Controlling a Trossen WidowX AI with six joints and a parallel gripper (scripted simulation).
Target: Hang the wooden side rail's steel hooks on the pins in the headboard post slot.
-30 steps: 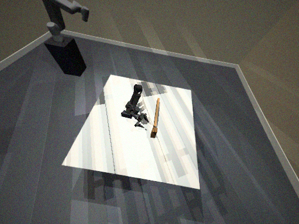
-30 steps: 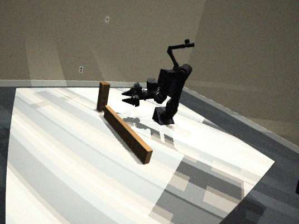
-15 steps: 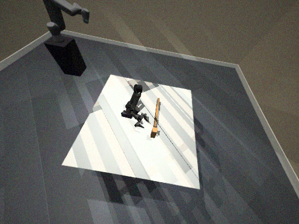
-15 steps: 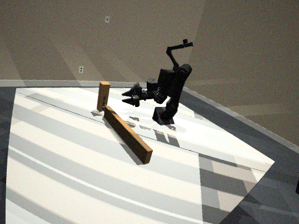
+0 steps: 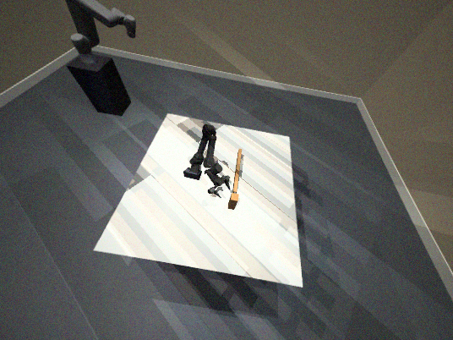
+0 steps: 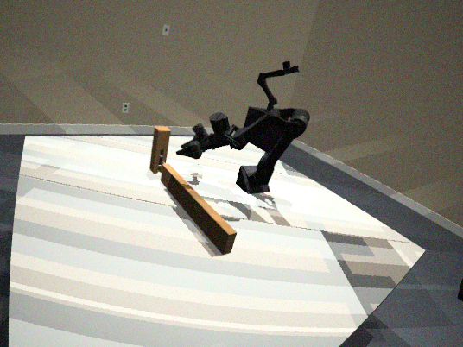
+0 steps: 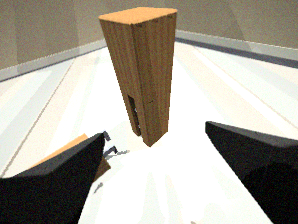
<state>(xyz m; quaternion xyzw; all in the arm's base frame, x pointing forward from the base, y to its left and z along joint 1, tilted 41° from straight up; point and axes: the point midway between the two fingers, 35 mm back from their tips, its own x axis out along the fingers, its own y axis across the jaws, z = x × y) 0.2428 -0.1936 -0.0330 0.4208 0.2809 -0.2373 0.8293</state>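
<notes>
My gripper tip is 60 mm short of the headboard post, 40 mm to the left of it and 20 mm above it.
</notes>
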